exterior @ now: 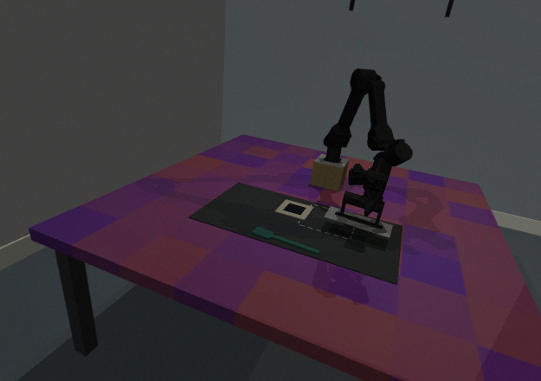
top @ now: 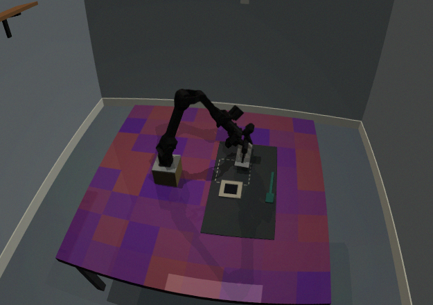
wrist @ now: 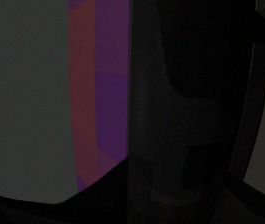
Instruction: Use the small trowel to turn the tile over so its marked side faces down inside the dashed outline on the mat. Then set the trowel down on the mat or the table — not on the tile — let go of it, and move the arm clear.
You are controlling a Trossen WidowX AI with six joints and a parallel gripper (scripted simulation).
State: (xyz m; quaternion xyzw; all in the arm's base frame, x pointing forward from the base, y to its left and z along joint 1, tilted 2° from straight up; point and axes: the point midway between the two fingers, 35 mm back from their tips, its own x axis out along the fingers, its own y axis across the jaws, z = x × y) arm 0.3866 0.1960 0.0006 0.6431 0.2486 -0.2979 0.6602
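Now: gripper tip 10 mm past the dark mat, 200 mm to the left of it and 110 mm above it. The rest, counted from my gripper tip: tan tile: 80 mm behind, 240 mm to the right, 90 mm below; then teal trowel: 130 mm ahead, 220 mm to the right, 90 mm below.
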